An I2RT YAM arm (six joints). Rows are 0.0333 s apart.
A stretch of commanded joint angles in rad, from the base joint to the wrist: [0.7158, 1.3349, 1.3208, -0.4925, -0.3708, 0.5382]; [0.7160, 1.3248, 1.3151, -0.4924, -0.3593, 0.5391]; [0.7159, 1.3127, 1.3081, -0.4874, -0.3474, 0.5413]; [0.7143, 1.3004, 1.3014, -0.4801, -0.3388, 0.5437]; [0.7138, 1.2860, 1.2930, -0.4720, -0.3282, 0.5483]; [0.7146, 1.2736, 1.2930, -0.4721, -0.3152, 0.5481]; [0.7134, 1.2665, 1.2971, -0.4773, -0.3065, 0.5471]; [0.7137, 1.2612, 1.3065, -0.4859, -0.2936, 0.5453]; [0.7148, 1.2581, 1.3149, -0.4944, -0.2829, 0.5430]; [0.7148, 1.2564, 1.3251, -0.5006, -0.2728, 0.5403]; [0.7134, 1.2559, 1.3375, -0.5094, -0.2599, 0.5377]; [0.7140, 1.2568, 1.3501, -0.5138, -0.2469, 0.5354]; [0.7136, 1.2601, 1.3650, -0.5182, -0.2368, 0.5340]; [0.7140, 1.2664, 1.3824, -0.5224, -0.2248, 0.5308]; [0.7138, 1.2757, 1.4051, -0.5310, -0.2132, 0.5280]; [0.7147, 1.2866, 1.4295, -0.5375, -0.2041, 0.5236]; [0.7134, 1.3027, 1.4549, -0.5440, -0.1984, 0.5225]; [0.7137, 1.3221, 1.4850, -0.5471, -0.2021, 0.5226]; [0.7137, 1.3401, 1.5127, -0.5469, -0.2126, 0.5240]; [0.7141, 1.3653, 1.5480, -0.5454, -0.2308, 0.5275]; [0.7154, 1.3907, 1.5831, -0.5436, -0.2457, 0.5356]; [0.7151, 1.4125, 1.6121, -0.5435, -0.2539, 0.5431]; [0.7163, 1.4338, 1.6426, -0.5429, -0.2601, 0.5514]
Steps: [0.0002, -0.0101, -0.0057, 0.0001, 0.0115, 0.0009]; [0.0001, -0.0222, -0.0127, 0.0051, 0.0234, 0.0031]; [-0.0015, -0.0345, -0.0194, 0.0124, 0.0320, 0.0055]; [-0.0020, -0.0489, -0.0278, 0.0205, 0.0426, 0.0101]; [-0.0012, -0.0613, -0.0278, 0.0204, 0.0556, 0.0099]; [-0.0024, -0.0684, -0.0237, 0.0152, 0.0643, 0.0089]; [-0.0021, -0.0737, -0.0143, 0.0066, 0.0772, 0.0071]; [-0.0010, -0.0768, -0.0059, -0.0019, 0.0879, 0.0048]; [-0.0010, -0.0785, 0.0043, -0.0081, 0.0980, 0.0021]; [-0.0024, -0.0790, 0.0167, -0.0169, 0.1109, -0.0005]; [-0.0018, -0.0781, 0.0293, -0.0213, 0.1239, -0.0028]; [-0.0022, -0.0748, 0.0442, -0.0257, 0.1340, -0.0042]; [-0.0018, -0.0685, 0.0616, -0.0299, 0.1460, -0.0074]; [-0.0020, -0.0592, 0.0843, -0.0385, 0.1576, -0.0102]; [-0.0011, -0.0483, 0.1087, -0.0450, 0.1667, -0.0146]; [-0.0024, -0.0322, 0.1341, -0.0515, 0.1724, -0.0157]; [-0.0021, -0.0128, 0.1642, -0.0546, 0.1687, -0.0156]; [-0.0021, 0.0052, 0.1919, -0.0544, 0.1582, -0.0142]; [-0.0017, 0.0304, 0.2272, -0.0529, 0.1400, -0.0107]; [-0.0004, 0.0558, 0.2623, -0.0511, 0.1251, -0.0026]; [-0.0007, 0.0776, 0.2913, -0.0510, 0.1169, 0.0049]; [0.0005, 0.0989, 0.3218, -0.0504, 0.1107, 0.0132]
